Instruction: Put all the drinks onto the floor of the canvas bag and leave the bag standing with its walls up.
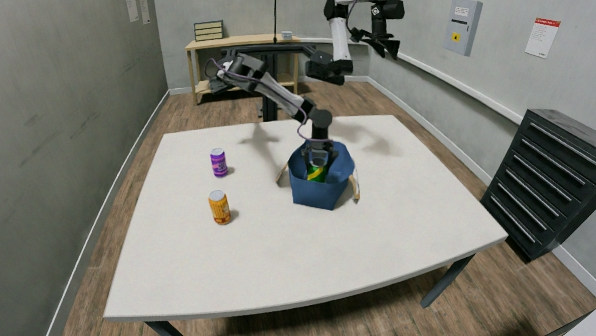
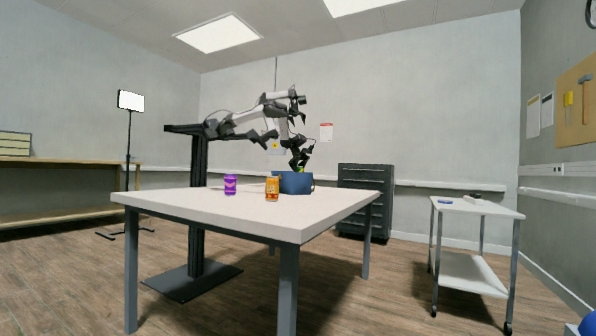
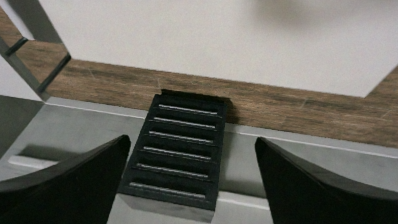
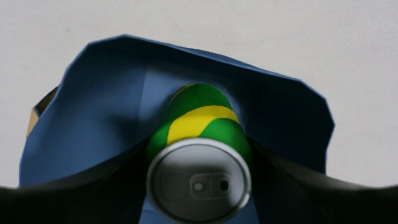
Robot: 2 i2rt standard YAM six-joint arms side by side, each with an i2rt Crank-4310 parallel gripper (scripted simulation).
Scene:
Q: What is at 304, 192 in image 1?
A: A blue canvas bag.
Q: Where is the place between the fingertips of my right gripper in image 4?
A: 199, 138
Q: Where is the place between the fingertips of my left gripper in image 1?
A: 389, 59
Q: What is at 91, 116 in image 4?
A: A blue canvas bag.

